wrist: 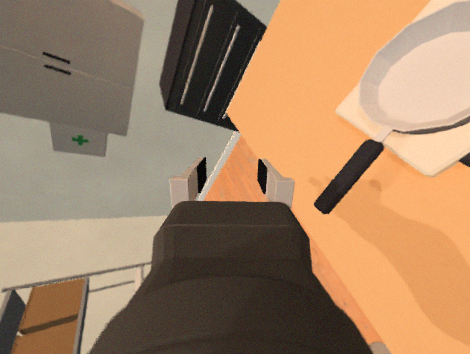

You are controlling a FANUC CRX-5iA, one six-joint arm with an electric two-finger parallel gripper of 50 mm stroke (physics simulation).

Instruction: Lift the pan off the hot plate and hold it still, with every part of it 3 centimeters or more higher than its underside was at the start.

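Places are measured from the arm's base along level axes (x up, y right, z ahead), in metres.
Pixels of known places: gripper, fingertip midpoint: (232, 169).
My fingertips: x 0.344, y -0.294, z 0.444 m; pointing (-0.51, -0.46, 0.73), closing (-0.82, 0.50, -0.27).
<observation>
Behind a point stands the place of what it marks.
The light grey pan (430, 75) {x 0.004, y -0.104, z 0.558 m} sits on the cream hot plate (432, 165) {x -0.007, y -0.189, z 0.425 m} at the upper right of the wrist view, its right side cut off by the frame edge. Its black handle (350, 176) {x 0.068, y -0.284, z 0.458 m} points down and left, out past the hot plate's edge over the orange table top. My gripper (232, 169) {x 0.344, y -0.295, z 0.444 m} is open, with a wide gap between its black finger pads. It is left of the handle and apart from it, with nothing between the fingers.
The orange table top (310, 85) {x -0.070, y -0.256, z 0.822 m} has an edge running near my fingers. A black drawer cabinet (215, 60) and a grey wall cabinet (65, 65) show at the upper left. A rack with brown boxes (55, 302) shows at the lower left. A dark piece shows at the hot plate's right.
</observation>
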